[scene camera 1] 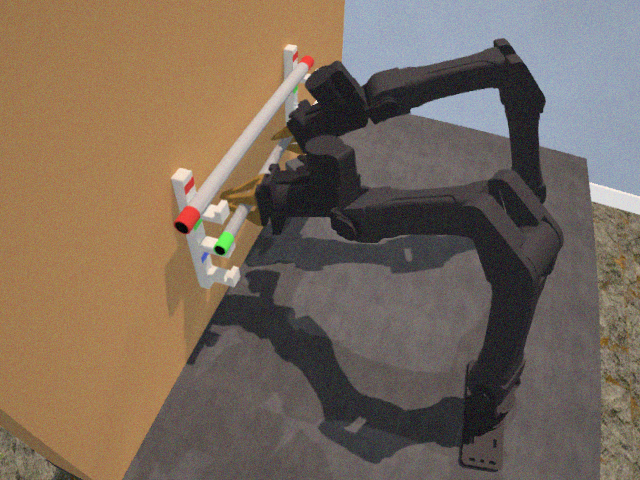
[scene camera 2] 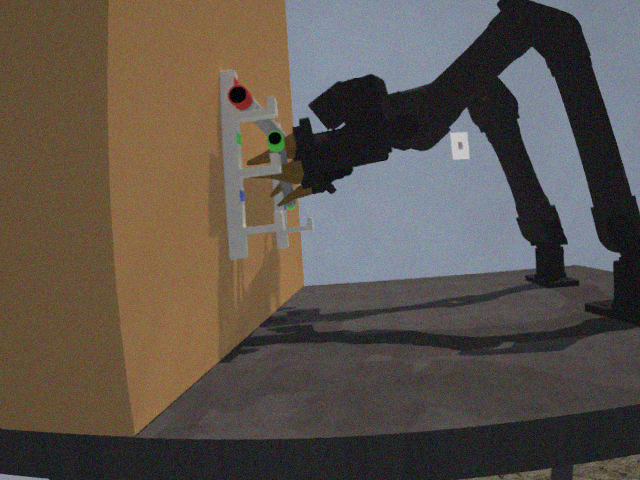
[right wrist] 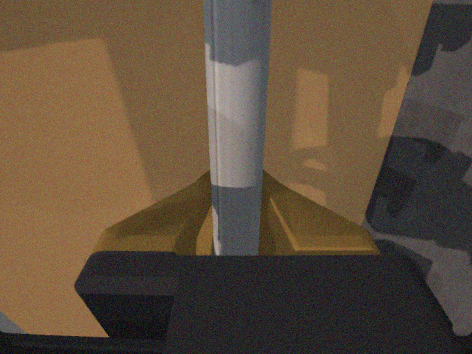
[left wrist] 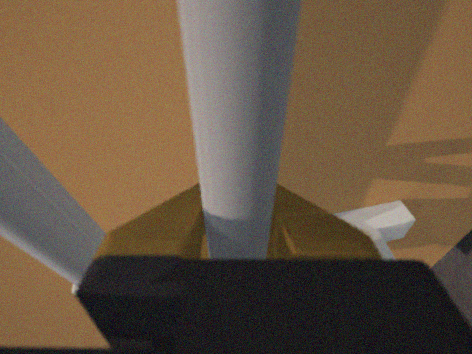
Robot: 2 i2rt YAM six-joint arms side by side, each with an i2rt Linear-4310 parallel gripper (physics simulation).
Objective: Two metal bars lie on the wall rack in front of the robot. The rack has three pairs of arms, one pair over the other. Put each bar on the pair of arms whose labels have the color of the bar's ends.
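Places are measured from the left arm's base along level axes (x ahead, y left, z up), in centimetres.
Pixels of known places: right gripper, between the fingertips: point(scene camera 1: 275, 142) point(scene camera 2: 274, 201) point(right wrist: 236, 176); left arm's base, origin of its link: point(scene camera 1: 483, 413) point(scene camera 2: 636, 316); right arm's base, origin of its link: point(scene camera 2: 550, 282).
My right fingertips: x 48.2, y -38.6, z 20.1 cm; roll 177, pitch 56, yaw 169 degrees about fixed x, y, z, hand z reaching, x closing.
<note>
For each thing: its top centre in the pictures, then the offset to it from my right fingertips. "*": a spot on its surface instead. Level surfaces: height alone.
- red-ended bar, centre of its top: point(scene camera 2: 269, 120) point(scene camera 1: 256, 119) dx -0.6, dy +10.9, dz +12.8 cm
- white wall rack, a spot on its surface: point(scene camera 2: 237, 248) point(scene camera 1: 204, 284) * dx +3.6, dy +31.7, dz -7.4 cm
- dark table, height of its surface: dz -20.1 cm
The red-ended bar point(scene camera 1: 248, 135) point(scene camera 2: 247, 102) point(left wrist: 42, 200) lies on the top, red-labelled arms of the white wall rack point(scene camera 1: 205, 280) point(scene camera 2: 237, 248). The green-ended bar point(scene camera 1: 236, 221) point(scene camera 2: 276, 147) point(left wrist: 240, 125) point(right wrist: 239, 125) is held in front of the rack. In scene camera 2 its near end is just above the tip of the green-labelled middle arm, and its far end looks lower, between middle and bottom arms. My left gripper point(scene camera 1: 242, 206) point(scene camera 2: 263, 167) point(left wrist: 237, 177) and right gripper point(scene camera 1: 286, 142) point(scene camera 2: 281, 196) point(right wrist: 236, 220) are both shut on it. The far arms are partly hidden.
The brown wall point(scene camera 1: 103, 206) point(scene camera 2: 170, 310) stands right behind the rack. The red-ended bar runs above the held bar and close to the grippers. The blue-labelled bottom arm point(scene camera 1: 224, 276) point(scene camera 2: 261, 228) carries no bar. The dark table point(scene camera 1: 387, 330) point(scene camera 2: 387, 387) lies below.
</note>
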